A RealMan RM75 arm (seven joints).
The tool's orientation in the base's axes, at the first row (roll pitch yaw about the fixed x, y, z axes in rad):
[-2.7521 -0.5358 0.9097]
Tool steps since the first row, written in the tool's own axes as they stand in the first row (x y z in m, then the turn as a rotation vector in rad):
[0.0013 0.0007 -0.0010 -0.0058 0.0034 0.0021]
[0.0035 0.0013 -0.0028 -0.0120 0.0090 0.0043]
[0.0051 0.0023 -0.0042 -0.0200 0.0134 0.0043]
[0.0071 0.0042 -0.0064 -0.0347 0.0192 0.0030]
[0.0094 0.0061 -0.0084 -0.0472 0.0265 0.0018]
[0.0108 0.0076 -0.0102 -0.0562 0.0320 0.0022]
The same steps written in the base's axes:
[0.0013 0.0000 0.0012 -0.0002 -0.0041 -0.0057]
[0.0030 0.0001 0.0036 0.0013 -0.0093 -0.0125]
[0.0047 0.0000 0.0052 0.0008 -0.0165 -0.0180]
[0.0074 -0.0008 0.0073 -0.0020 -0.0297 -0.0264]
[0.0102 -0.0012 0.0095 -0.0024 -0.0419 -0.0342]
[0.0123 -0.0020 0.0111 -0.0025 -0.0501 -0.0409]

